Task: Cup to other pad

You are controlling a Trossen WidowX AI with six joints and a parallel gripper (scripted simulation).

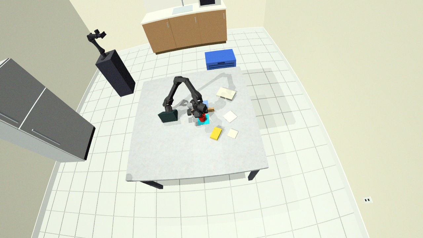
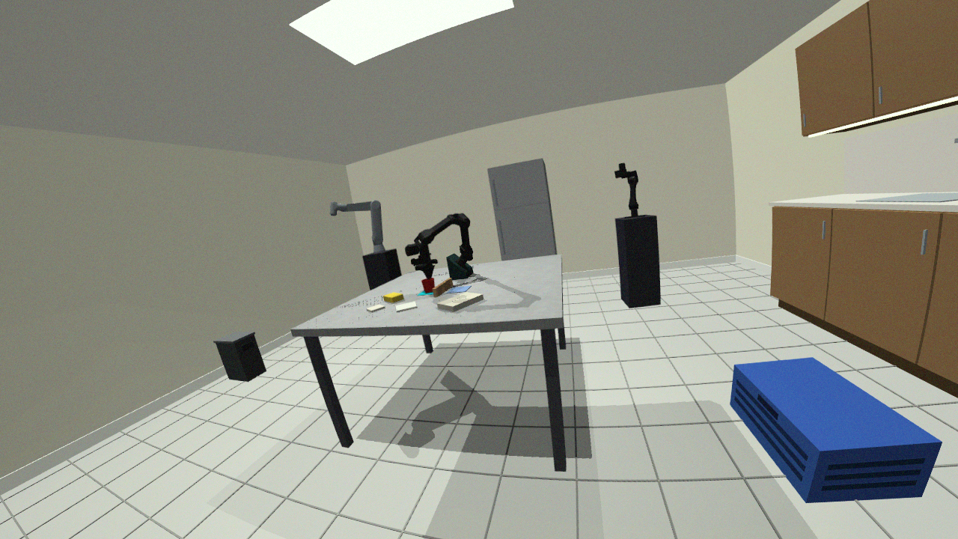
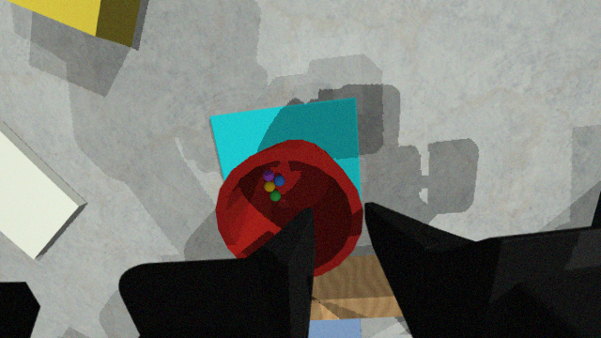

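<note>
Now: the red cup 30 mm below my gripper tip and 30 mm ahead of it. The rest, counted from my gripper tip: yellow block 190 mm to the right, 120 mm ahead, 60 mm below; then pale blue pad 180 mm to the left, 80 mm below, 50 mm ahead; then cyan pad 80 mm below, 30 mm ahead.
</note>
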